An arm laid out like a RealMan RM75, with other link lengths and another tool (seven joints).
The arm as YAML. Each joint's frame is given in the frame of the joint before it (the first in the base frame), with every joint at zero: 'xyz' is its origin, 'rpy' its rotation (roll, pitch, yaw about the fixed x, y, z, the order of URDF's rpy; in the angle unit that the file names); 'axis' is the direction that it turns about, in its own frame. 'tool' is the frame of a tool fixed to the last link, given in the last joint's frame.
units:
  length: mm
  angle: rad
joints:
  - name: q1
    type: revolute
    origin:
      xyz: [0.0, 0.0, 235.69]
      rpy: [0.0, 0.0, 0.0]
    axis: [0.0, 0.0, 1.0]
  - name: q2
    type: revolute
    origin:
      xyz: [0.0, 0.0, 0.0]
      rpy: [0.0, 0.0, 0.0]
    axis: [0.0, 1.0, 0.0]
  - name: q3
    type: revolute
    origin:
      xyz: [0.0, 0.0, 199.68]
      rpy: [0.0, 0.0, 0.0]
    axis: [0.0, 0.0, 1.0]
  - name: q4
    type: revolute
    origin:
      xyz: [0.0, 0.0, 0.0]
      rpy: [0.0, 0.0, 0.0]
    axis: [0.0, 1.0, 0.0]
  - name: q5
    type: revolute
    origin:
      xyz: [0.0, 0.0, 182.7]
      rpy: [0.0, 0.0, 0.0]
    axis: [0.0, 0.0, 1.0]
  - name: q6
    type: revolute
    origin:
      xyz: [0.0, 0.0, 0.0]
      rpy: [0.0, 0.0, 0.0]
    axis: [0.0, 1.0, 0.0]
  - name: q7
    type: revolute
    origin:
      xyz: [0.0, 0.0, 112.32]
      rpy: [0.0, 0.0, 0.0]
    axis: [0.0, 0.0, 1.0]
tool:
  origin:
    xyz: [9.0, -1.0, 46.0]
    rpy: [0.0, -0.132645, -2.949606]
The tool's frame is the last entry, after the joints.
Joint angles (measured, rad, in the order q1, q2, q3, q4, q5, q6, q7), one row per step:
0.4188, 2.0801, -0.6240, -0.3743, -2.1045, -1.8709, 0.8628
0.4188, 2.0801, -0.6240, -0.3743, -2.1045, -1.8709, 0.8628
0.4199, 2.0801, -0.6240, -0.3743, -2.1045, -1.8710, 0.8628
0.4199, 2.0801, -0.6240, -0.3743, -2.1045, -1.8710, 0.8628
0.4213, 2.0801, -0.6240, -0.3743, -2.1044, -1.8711, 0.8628
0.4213, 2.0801, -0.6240, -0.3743, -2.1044, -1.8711, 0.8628
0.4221, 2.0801, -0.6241, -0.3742, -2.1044, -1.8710, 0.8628
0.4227, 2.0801, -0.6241, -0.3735, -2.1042, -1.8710, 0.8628
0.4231, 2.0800, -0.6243, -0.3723, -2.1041, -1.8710, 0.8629
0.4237, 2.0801, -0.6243, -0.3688, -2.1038, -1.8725, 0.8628
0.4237, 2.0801, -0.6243, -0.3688, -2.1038, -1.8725, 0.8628
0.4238, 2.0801, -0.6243, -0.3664, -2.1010, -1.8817, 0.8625
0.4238, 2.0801, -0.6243, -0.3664, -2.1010, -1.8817, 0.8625
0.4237, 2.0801, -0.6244, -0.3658, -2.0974, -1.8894, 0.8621
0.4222, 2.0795, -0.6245, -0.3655, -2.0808, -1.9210, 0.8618
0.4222, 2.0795, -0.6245, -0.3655, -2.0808, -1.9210, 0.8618
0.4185, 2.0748, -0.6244, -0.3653, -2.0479, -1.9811, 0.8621
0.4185, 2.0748, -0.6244, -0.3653, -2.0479, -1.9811, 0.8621
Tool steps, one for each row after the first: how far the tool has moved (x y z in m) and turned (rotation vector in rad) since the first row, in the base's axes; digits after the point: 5 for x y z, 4 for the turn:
0.00000, 0.00000, 0.00000, 0.0000, 0.0000, 0.0000
-0.00022, 0.00022, 0.00001, 0.0000, 0.0001, 0.0011
-0.00022, 0.00022, 0.00001, 0.0000, 0.0001, 0.0011
-0.00051, 0.00052, 0.00002, 0.0000, 0.0002, 0.0026
-0.00051, 0.00052, 0.00002, 0.0000, 0.0002, 0.0026
-0.00065, 0.00067, -0.00001, -0.0001, 0.0002, 0.0033
-0.00081, 0.00073, -0.00006, -0.0004, 0.0007, 0.0035
-0.00092, 0.00067, -0.00017, -0.0012, 0.0014, 0.0033
-0.00138, 0.00024, -0.00044, -0.0037, 0.0050, 0.0028
-0.00138, 0.00024, -0.00044, -0.0037, 0.0050, 0.0028
-0.00264, -0.00062, 0.00011, -0.0068, 0.0151, 0.0056
-0.00264, -0.00062, 0.00011, -0.0068, 0.0151, 0.0056
-0.00368, -0.00107, 0.00080, -0.0076, 0.0234, 0.0085
-0.00758, -0.00262, 0.00423, -0.0084, 0.0567, 0.0188
-0.00758, -0.00262, 0.00423, -0.0084, 0.0567, 0.0188
-0.01372, -0.00530, 0.01216, -0.0067, 0.1169, 0.0382
-0.01372, -0.00530, 0.01216, -0.0067, 0.1169, 0.0382

